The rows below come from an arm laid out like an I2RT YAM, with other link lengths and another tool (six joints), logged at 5 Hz.
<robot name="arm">
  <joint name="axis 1" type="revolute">
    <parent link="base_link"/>
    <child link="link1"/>
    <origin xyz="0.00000 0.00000 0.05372" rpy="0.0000 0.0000 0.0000"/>
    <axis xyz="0 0 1"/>
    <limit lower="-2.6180" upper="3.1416"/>
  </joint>
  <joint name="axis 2" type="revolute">
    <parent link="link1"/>
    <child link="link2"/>
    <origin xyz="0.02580 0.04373 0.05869" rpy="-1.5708 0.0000 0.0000"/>
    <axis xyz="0 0 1"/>
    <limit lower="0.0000" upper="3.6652"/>
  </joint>
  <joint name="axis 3" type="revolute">
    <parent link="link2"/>
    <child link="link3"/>
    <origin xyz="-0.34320 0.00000 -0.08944" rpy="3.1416 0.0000 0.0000"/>
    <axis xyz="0 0 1"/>
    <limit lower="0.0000" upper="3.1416"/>
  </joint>
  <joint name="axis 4" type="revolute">
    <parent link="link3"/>
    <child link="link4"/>
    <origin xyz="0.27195 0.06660 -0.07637" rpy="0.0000 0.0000 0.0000"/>
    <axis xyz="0 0 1"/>
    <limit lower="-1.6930" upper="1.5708"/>
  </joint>
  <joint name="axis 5" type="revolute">
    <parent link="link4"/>
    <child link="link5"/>
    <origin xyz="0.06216 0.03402 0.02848" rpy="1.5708 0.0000 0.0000"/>
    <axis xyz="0 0 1"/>
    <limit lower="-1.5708" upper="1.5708"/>
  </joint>
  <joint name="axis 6" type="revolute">
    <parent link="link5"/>
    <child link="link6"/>
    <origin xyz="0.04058 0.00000 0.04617" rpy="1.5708 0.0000 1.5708"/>
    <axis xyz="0 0 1"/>
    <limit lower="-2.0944" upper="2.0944"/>
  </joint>
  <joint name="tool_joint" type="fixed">
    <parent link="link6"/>
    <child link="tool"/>
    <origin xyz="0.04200 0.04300 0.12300" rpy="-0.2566 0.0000 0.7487"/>
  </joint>
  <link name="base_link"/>
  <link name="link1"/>
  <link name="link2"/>
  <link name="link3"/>
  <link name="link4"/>
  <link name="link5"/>
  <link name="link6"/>
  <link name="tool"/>
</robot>
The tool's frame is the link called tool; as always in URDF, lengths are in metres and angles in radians.
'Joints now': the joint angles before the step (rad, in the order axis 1, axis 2, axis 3, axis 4, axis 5, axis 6). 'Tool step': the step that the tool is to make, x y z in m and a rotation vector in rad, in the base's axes. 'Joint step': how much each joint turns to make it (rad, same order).
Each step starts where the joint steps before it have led.
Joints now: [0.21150, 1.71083, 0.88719, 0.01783, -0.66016, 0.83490]
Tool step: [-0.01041, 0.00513, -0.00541, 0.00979, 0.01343, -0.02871]
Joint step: [0.02072, -0.01859, -0.05235, 0.05611, 0.02571, 0.05520]
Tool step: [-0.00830, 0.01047, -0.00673, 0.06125, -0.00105, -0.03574]
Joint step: [0.01962, -0.00642, -0.08233, 0.15128, 0.00048, 0.10064]
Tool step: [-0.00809, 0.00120, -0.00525, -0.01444, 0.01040, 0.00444]
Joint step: [0.01390, -0.00601, -0.01961, -0.00183, 0.01455, -0.00286]
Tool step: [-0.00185, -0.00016, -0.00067, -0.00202, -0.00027, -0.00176]
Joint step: [0.00220, -0.00430, -0.00721, 0.00343, 0.00430, 0.00135]
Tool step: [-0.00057, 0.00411, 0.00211, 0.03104, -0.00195, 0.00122]
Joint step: [0.00112, 0.00103, -0.01122, 0.03841, -0.01925, 0.02742]
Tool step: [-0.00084, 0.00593, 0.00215, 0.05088, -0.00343, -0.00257]
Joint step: [0.00091, 0.00462, -0.02406, 0.07567, -0.02730, 0.04991]
